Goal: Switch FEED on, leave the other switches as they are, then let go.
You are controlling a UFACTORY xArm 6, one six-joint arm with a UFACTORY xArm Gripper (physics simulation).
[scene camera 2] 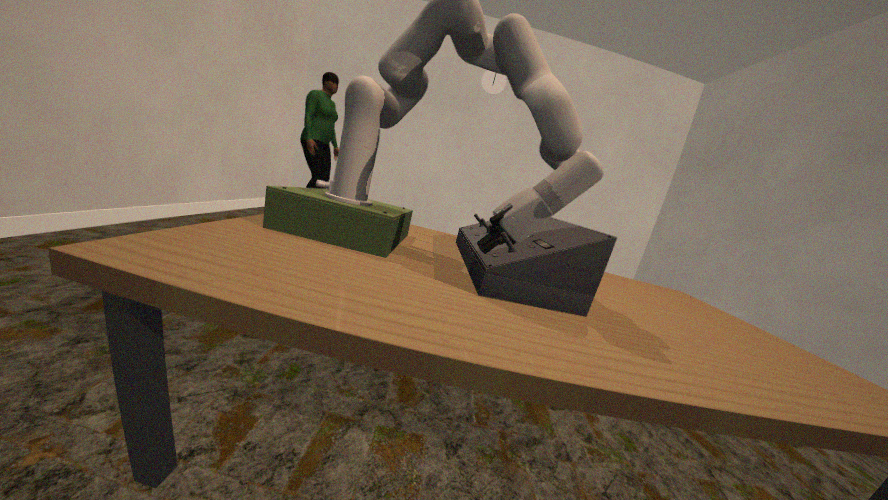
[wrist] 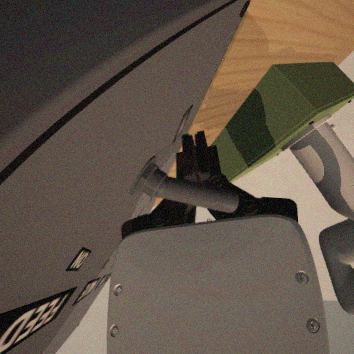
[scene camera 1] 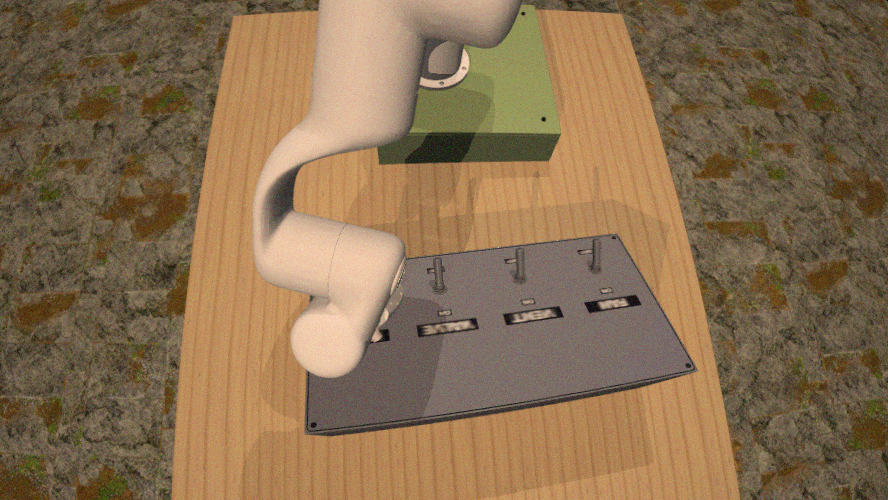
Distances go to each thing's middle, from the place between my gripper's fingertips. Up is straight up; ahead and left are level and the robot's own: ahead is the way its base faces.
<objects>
My gripper is now 4 cm short of the feed lever (wrist: 209, 196), 4 cm to the left of it and 4 cm below it. From my hand the other things lie so: grey switch panel (scene camera 1: 487, 342) (14 cm ahead, 13 cm to the left, 1 cm above).
</objects>
